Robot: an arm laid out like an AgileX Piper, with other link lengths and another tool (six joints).
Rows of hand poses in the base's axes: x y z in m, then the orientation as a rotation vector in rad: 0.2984, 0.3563, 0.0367, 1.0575, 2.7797, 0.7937; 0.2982, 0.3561, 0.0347, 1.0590, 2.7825, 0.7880; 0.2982, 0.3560, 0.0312, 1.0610, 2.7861, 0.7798; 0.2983, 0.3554, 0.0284, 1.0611, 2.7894, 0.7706; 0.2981, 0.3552, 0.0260, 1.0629, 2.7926, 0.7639; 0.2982, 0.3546, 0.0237, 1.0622, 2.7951, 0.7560; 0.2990, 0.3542, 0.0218, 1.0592, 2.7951, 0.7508; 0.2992, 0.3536, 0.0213, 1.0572, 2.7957, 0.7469; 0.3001, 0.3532, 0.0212, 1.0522, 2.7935, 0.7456; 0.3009, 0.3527, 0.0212, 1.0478, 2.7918, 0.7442; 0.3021, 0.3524, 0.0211, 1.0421, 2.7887, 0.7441; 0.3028, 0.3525, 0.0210, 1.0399, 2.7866, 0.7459; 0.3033, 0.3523, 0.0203, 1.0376, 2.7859, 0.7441; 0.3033, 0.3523, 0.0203, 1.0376, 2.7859, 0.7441; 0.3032, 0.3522, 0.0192, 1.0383, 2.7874, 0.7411; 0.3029, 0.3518, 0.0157, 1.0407, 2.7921, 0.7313; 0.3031, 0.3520, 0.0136, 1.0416, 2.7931, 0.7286; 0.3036, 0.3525, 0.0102, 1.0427, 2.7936, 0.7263; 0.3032, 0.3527, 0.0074, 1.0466, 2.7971, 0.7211; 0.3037, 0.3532, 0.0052, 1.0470, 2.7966, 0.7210; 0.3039, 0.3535, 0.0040, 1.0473, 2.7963, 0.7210; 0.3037, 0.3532, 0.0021, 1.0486, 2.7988, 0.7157; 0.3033, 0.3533, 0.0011, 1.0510, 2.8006, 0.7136
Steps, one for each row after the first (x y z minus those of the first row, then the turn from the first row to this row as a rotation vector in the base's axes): -0.0002, -0.0002, -0.0020, -0.0032, 0.0030, 0.0000; -0.0002, -0.0003, -0.0055, -0.0080, 0.0069, 0.0000; -0.0001, -0.0009, -0.0083, -0.0137, 0.0096, 0.0006; -0.0003, -0.0011, -0.0107, -0.0175, 0.0131, 0.0006; -0.0002, -0.0017, -0.0130, -0.0225, 0.0149, 0.0014; 0.0006, -0.0021, -0.0149, -0.0264, 0.0135, 0.0025; 0.0008, -0.0027, -0.0154, -0.0292, 0.0131, 0.0035; 0.0017, -0.0031, -0.0155, -0.0311, 0.0089, 0.0049; 0.0025, -0.0036, -0.0155, -0.0329, 0.0055, 0.0062; 0.0037, -0.0039, -0.0156, -0.0342, 0.0003, 0.0076; 0.0044, -0.0038, -0.0157, -0.0336, -0.0025, 0.0079; 0.0049, -0.0040, -0.0164, -0.0352, -0.0041, 0.0086; 0.0049, -0.0040, -0.0164, -0.0352, -0.0041, 0.0086; 0.0048, -0.0041, -0.0175, -0.0369, -0.0025, 0.0087; 0.0045, -0.0045, -0.0210, -0.0425, 0.0026, 0.0088; 0.0047, -0.0043, -0.0231, -0.0440, 0.0039, 0.0086; 0.0052, -0.0038, -0.0265, -0.0453, 0.0048, 0.0081; 0.0048, -0.0036, -0.0293, -0.0477, 0.0096, 0.0073; 0.0053, -0.0031, -0.0315, -0.0478, 0.0094, 0.0069; 0.0055, -0.0028, -0.0327, -0.0478, 0.0093, 0.0066; 0.0053, -0.0031, -0.0346, -0.0508, 0.0120, 0.0067; 0.0049, -0.0030, -0.0356, -0.0516, 0.0147, 0.0061
